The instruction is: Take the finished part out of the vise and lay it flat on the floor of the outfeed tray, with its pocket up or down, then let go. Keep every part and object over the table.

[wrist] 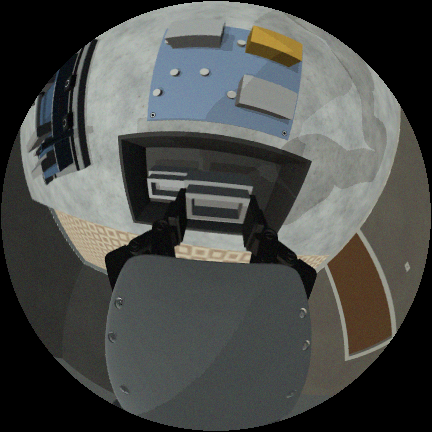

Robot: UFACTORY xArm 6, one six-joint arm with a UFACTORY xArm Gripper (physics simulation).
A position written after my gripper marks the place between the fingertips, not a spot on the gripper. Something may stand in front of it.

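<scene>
Blue plate at [189, 96]. My gripper, [216, 203].
</scene>
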